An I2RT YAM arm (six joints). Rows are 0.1 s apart.
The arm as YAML. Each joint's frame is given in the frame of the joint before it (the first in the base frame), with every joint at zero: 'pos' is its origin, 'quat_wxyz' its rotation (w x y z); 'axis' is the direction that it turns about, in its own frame. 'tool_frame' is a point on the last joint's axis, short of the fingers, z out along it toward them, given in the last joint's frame.
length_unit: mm
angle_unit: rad
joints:
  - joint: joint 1
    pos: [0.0, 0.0, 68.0]
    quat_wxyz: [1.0, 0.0, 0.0, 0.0]
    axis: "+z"
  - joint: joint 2
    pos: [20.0, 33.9, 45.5]
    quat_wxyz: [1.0, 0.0, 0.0, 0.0]
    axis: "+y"
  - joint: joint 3
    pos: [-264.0, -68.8, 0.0]
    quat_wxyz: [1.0, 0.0, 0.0, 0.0]
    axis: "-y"
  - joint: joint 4
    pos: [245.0, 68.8, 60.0]
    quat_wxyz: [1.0, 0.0, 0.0, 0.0]
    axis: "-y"
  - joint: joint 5
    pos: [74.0, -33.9, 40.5]
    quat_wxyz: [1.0, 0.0, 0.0, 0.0]
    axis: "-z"
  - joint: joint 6
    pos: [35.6, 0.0, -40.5]
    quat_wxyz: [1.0, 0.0, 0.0, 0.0]
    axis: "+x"
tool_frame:
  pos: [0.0, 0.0, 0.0]
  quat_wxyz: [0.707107, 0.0, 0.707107, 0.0]
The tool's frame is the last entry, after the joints.
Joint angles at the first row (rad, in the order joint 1, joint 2, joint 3, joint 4, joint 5, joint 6):
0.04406 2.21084 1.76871 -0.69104 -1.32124 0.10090
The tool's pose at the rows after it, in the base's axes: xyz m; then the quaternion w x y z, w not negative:
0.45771 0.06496 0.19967 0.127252 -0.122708 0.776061 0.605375
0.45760 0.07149 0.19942 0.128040 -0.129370 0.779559 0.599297
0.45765 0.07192 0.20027 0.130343 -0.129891 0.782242 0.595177
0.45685 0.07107 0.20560 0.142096 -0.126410 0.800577 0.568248
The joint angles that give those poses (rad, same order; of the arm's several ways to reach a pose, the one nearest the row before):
0.06657 2.21082 1.76868 -0.67844 -1.30713 0.10014
0.08106 2.21084 1.76870 -0.67044 -1.28958 0.09937
0.08221 2.20853 1.76905 -0.66887 -1.27889 0.09977
0.08222 2.19136 1.76907 -0.67385 -1.21023 0.10054

